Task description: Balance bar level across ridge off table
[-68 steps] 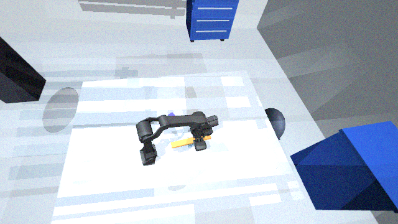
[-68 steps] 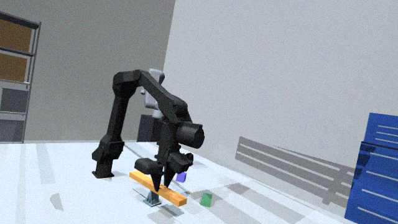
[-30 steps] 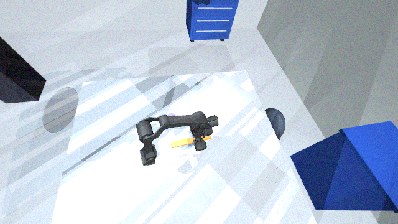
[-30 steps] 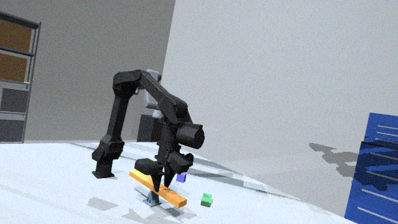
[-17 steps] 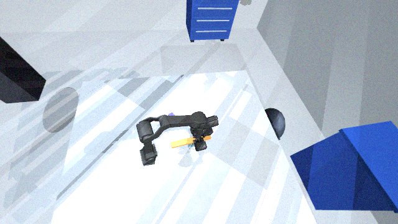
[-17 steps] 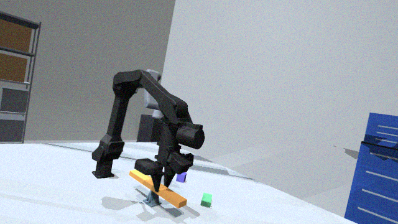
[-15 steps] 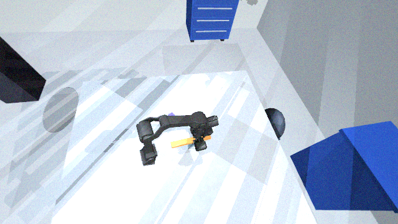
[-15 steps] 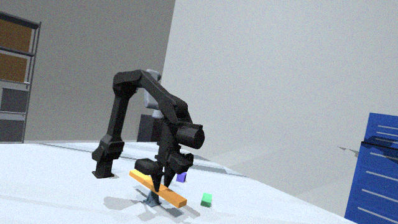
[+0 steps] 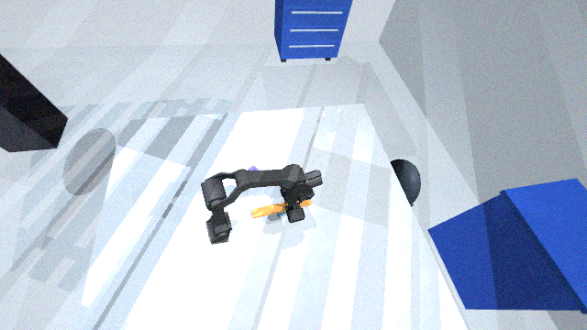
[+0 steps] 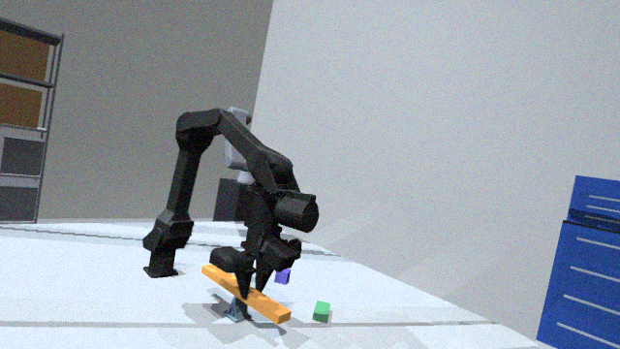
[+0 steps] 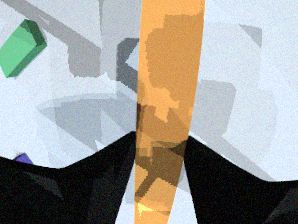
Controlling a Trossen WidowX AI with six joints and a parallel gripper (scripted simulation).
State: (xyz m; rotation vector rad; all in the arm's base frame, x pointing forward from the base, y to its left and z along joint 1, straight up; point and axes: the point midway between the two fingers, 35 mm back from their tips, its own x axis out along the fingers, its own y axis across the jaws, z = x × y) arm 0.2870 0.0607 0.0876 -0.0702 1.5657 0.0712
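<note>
Right now my gripper tip is 30 mm past the bar. Also, from my gripper tip: green cube: 170 mm to the left, 50 mm ahead, 40 mm below; then purple cube: 200 mm to the left, 130 mm behind, 40 mm below.
</note>
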